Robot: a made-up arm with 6 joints.
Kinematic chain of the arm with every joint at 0, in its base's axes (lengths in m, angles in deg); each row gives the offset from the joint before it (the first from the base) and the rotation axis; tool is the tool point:
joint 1: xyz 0 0 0.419 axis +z
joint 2: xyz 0 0 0 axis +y
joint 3: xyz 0 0 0.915 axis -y
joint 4: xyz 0 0 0 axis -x
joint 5: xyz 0.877 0 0 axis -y
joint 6: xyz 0 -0.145 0 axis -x
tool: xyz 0 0 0
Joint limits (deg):
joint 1: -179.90..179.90
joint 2: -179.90..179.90
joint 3: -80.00..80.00
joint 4: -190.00..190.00
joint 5: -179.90..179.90
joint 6: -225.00..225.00
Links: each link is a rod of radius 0.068 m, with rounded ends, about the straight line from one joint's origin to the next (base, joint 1, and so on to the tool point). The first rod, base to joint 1, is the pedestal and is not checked.
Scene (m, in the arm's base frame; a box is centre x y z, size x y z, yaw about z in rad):
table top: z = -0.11
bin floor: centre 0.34 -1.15 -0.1 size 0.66 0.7 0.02 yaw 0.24
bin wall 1: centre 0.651 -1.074 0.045 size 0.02 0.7 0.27 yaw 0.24
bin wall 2: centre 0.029 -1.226 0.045 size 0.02 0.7 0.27 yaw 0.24
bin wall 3: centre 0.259 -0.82 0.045 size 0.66 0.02 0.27 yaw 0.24
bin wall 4: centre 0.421 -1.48 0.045 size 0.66 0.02 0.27 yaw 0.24
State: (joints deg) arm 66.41 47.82 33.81 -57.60 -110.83 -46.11
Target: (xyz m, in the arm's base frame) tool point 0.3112 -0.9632 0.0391
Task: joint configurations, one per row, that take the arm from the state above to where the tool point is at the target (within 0.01 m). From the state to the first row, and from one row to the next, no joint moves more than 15 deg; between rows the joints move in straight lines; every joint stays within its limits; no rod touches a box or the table.
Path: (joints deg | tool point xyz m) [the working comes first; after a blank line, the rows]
Joints at the target: -66.62 58.76 -9.43 -48.28 -110.83 -46.11
Straight joint move there: touches bin wall 1.

1: 51.62 46.60 28.41 -56.61 -110.83 -46.11 | 0.9692 1.0951 0.6589
2: 36.84 45.37 23.01 -55.63 -110.83 -46.11 | 1.1829 0.7839 0.6175
3: 22.05 44.15 17.61 -54.64 -110.83 -46.11 | 1.3004 0.4362 0.5779
4: 7.26 42.93 12.21 -53.65 -110.83 -46.11 | 1.3178 0.0812 0.5405
5: -7.52 41.70 6.81 -52.66 -110.83 -46.11 | 1.2397 -0.2524 0.5060
6: -22.31 40.48 1.42 -51.68 -110.83 -46.11 | 1.0791 -0.5400 0.4740
7: -37.10 39.26 -3.98 -50.69 -110.83 -46.11 | 0.8547 -0.7616 0.4449
8: -51.88 38.04 -9.38 -49.70 -110.83 -46.11 | 0.5903 -0.9042 0.4190
9: -66.67 36.81 -14.78 -48.71 -110.83 -46.11 | 0.3112 -0.9632 0.3967
10: -66.65 47.79 -12.11 -48.50 -110.83 -46.11 | 0.3175 -0.9778 0.2205
11: -66.62 58.76 -9.43 -48.28 -110.83 -46.11 | 0.3113 -0.9632 0.0391

